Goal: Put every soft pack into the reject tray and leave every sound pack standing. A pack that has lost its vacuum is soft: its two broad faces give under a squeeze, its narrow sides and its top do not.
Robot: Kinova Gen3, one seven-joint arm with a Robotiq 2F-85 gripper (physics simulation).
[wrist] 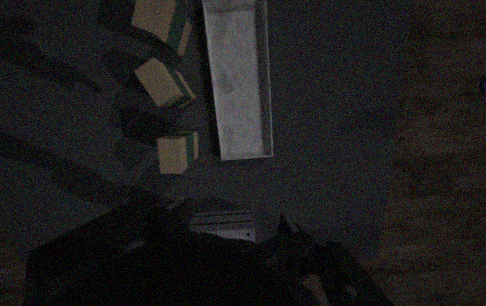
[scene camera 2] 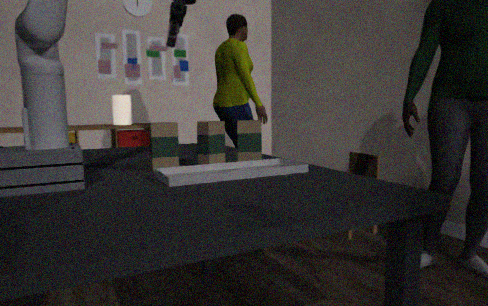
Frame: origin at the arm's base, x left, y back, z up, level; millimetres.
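Seen in the pictures: gripper, fingertip midpoint: (wrist: 233,216) (scene camera 2: 170,42); arm's base at its link origin: (scene camera 2: 48,147).
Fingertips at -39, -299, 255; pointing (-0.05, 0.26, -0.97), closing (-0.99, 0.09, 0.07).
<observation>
Offsets run from my fingertips to a thing's middle, as dx, dy, dz. Level surfaces: height alone.
Three upright tan packs with green bands stand in a row behind the reject tray @[+7, -160, -336] (scene camera 2: 240,174) (wrist: 235,75). The left pack @[+151, +9, -276] (scene camera 2: 165,145) (wrist: 172,155) is nearest the robot base. The middle pack @[+171, -140, -276] (scene camera 2: 211,142) (wrist: 159,82) is turned at an angle. The right pack @[+174, -267, -276] (scene camera 2: 249,141) (wrist: 155,17) is cut off by the top edge of the wrist view. The long, pale tray has low walls, and no pack shows in its visible part. My gripper (scene camera 2: 172,43) (wrist: 233,216) is open and empty, high above the packs, partly out of the scene view. Softness cannot be seen.
The grey robot base (scene camera 2: 40,172) (wrist: 222,220) stands at the left end of the table @[dz -347] (scene camera 2: 225,215). A person in yellow-green (scene camera 2: 233,72) is behind the table, and a person in dark green (scene camera 2: 460,60) is at the right. A chair (scene camera 2: 363,164) stands beyond the table edge.
</observation>
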